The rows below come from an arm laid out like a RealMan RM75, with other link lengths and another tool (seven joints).
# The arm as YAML. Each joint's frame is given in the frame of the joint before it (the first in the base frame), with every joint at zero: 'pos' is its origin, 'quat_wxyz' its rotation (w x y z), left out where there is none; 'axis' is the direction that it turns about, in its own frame. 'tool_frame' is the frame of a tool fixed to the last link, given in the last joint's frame.
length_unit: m
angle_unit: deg
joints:
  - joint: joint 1
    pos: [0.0, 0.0, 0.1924]
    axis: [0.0, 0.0, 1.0]
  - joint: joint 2
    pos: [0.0, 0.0, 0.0]
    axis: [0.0, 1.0, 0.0]
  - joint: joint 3
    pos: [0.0, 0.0, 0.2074]
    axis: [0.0, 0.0, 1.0]
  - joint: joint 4
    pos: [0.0, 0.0, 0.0]
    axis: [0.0, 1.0, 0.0]
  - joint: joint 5
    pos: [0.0, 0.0, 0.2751]
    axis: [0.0, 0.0, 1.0]
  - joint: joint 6
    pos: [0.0, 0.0, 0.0]
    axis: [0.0, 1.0, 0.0]
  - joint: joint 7
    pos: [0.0, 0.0, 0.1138]
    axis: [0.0, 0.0, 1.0]
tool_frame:
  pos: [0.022, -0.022, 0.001]
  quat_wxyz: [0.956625, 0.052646, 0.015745, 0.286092]
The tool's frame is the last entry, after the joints.
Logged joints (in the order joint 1, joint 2, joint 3, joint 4, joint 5, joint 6, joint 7), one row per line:
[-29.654 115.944 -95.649 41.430 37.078 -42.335 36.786]
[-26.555 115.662 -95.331 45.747 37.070 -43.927 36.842]
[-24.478 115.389 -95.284 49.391 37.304 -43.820 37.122]
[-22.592 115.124 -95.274 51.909 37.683 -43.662 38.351]
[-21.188 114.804 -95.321 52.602 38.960 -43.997 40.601]
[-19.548 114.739 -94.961 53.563 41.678 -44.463 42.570]
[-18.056 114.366 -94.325 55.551 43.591 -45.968 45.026]
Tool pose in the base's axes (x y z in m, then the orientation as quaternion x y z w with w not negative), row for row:
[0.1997 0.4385 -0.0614 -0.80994 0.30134 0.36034 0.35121]
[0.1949 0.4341 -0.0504 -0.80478 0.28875 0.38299 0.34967]
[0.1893 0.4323 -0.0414 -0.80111 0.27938 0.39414 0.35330]
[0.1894 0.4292 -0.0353 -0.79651 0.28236 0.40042 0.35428]
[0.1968 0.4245 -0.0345 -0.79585 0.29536 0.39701 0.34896]
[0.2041 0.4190 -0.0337 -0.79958 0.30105 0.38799 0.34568]
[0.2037 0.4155 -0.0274 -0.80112 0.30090 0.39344 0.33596]
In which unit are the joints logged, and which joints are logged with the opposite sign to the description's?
The joints are logged in degrees. Opposite sign: joint 1, joint 4, joint 5.
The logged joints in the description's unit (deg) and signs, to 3 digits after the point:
[29.654 115.944 -95.649 -41.430 -37.078 -42.335 36.786]
[26.555 115.662 -95.331 -45.747 -37.070 -43.927 36.842]
[24.478 115.389 -95.284 -49.391 -37.304 -43.820 37.122]
[22.592 115.124 -95.274 -51.909 -37.683 -43.662 38.351]
[21.188 114.804 -95.321 -52.602 -38.960 -43.997 40.601]
[19.548 114.739 -94.961 -53.563 -41.678 -44.463 42.570]
[18.056 114.366 -94.325 -55.551 -43.591 -45.968 45.026]

